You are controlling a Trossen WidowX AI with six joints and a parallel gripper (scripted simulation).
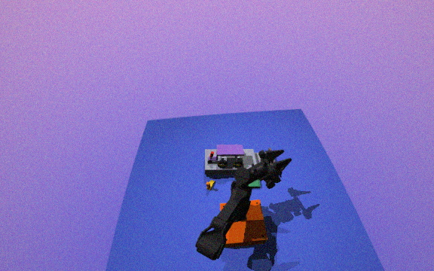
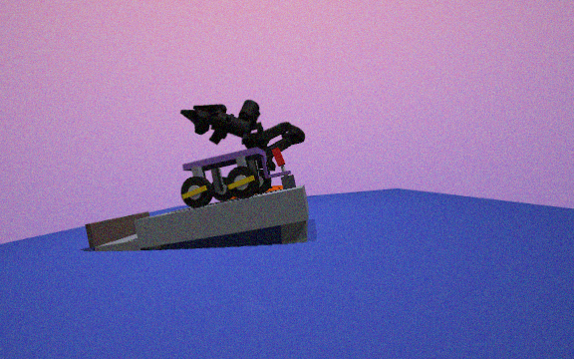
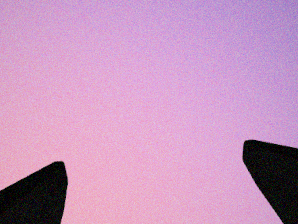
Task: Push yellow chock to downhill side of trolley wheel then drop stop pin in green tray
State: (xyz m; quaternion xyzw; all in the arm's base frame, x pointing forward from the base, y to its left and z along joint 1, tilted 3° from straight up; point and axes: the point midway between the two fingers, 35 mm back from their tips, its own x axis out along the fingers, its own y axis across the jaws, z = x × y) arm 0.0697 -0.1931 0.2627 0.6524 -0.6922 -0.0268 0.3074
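My gripper tip is now 25 cm short of the red-headed stop pin, 28 cm to the right of it and 23 cm above it. Also, from my gripper tip: trolley (25 cm ahead, 18 cm to the left, 25 cm below); green tray (11 cm ahead, 10 cm to the left, 37 cm below); brown block (21 cm ahead, 8 cm to the right, 33 cm below).
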